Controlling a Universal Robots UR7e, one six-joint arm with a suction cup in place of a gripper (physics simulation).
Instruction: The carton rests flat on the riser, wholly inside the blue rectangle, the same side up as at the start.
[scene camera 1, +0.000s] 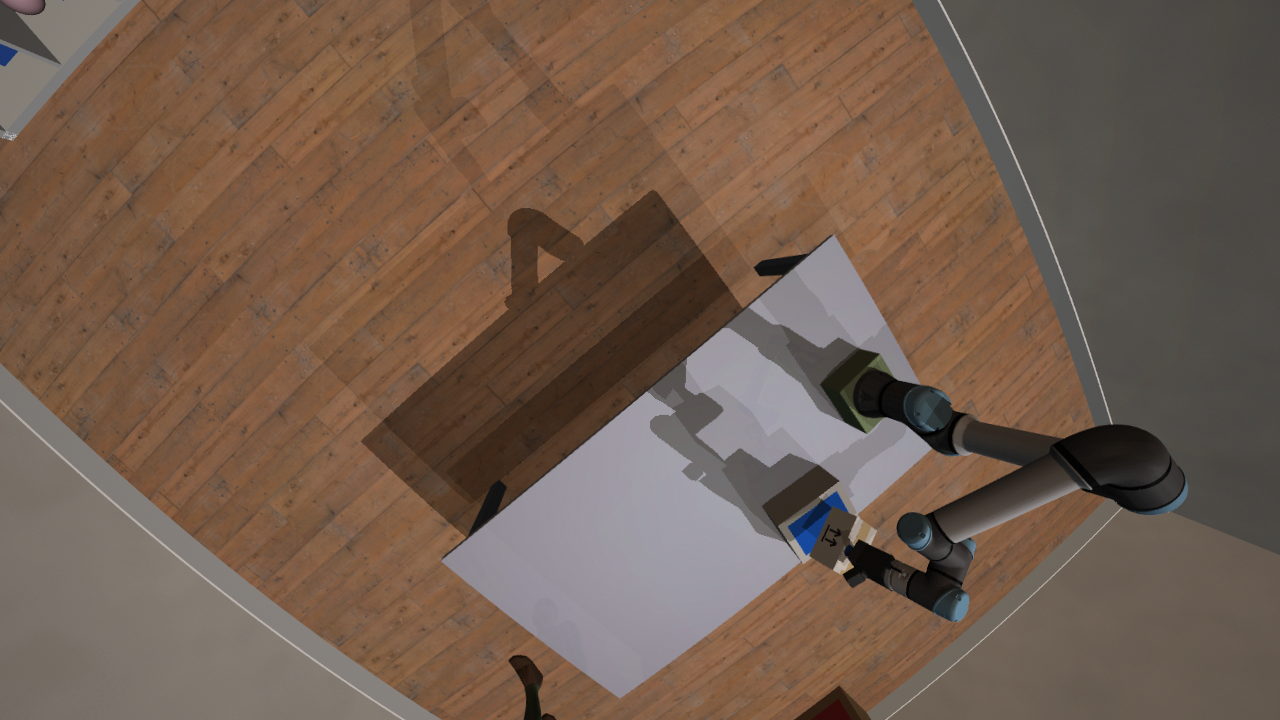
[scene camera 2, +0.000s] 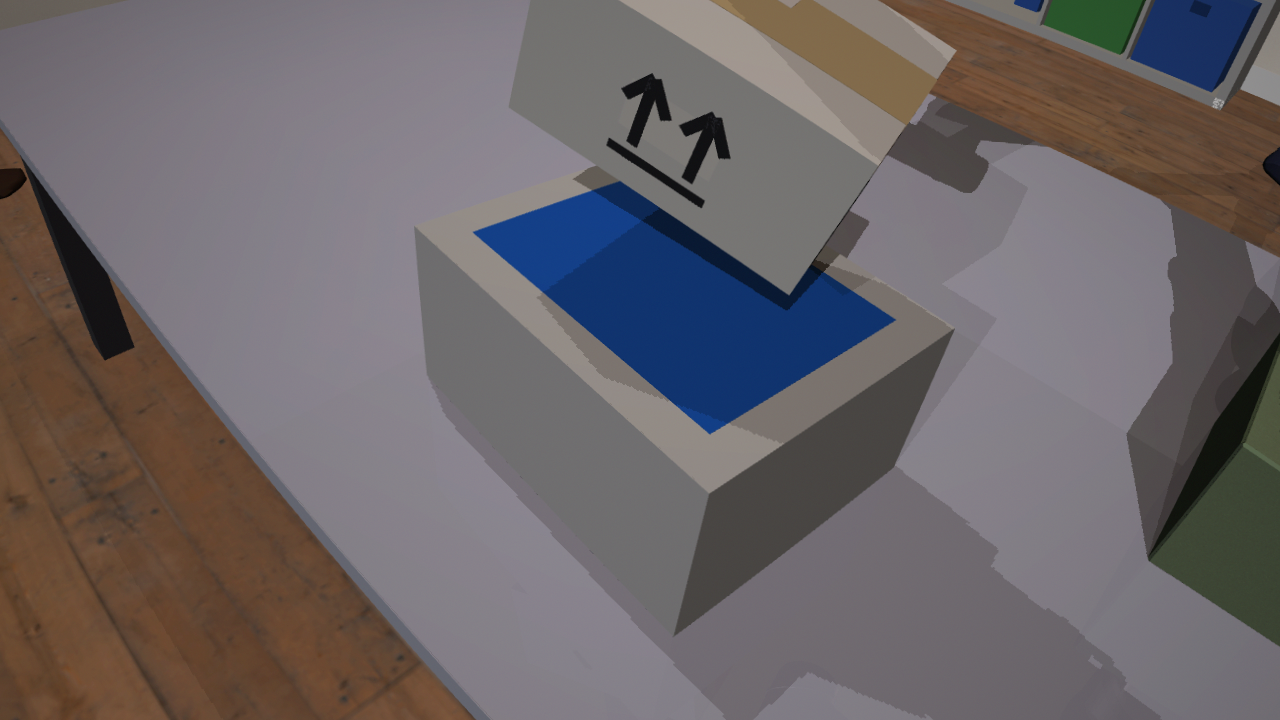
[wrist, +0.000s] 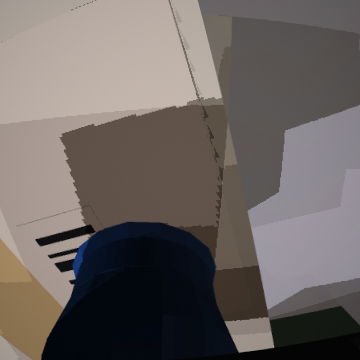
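Pixels of known places: hand at its tool point: (scene camera 1: 844, 548) (wrist: 150, 233); arm's base at its link origin: (scene camera 1: 872, 393).
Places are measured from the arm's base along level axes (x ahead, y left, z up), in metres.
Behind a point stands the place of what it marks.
The carton (scene camera 1: 834, 534) {z 0.145, x 0.402, y 0.148 m} (scene camera 2: 680, 116) {z 0.138, x 0.388, y 0.268 m} (wrist: 135, 165) {z 0.197, x 0.435, y 0.178 m} is pale with tan tape and black arrows on its side. In scene camera 2 it is tilted, its arrow side leaning outward over the riser (scene camera 1: 796, 543) {z 0.018, x 0.512, y 0.206 m} (scene camera 2: 554, 376) {z 0.004, x 0.408, y 0.319 m}. Its lowest corner is just above the blue rectangle (scene camera 1: 808, 530) {z 0.019, x 0.453, y 0.200 m} (scene camera 2: 626, 277) {z 0.019, x 0.426, y 0.243 m}; contact there cannot be made out. Much of the blue shows uncovered at the near side. My gripper (scene camera 1: 850, 553) {z 0.176, x 0.411, y 0.179 m} (wrist: 145, 230), a dark blue suction cup, is on the carton's top beside the barcode and holds it. The cup does not show in scene camera 2; its contact face is hidden.
The riser stands on the pale table (scene camera 1: 581, 555) {z -0.101, x 1.061, y -0.244 m} (scene camera 2: 268, 179) {z -0.101, x 0.853, y 0.231 m} near its edge. A green block (scene camera 1: 845, 380) {z -0.023, x 0.036, y -0.091 m} (scene camera 2: 1226, 555) {z -0.064, x 0.065, y 0.095 m} carries the arm's base. A person's foot (scene camera 1: 528, 671) shows beyond the table. Shelves with green and blue bins (scene camera 2: 1194, 40) stand at the back.
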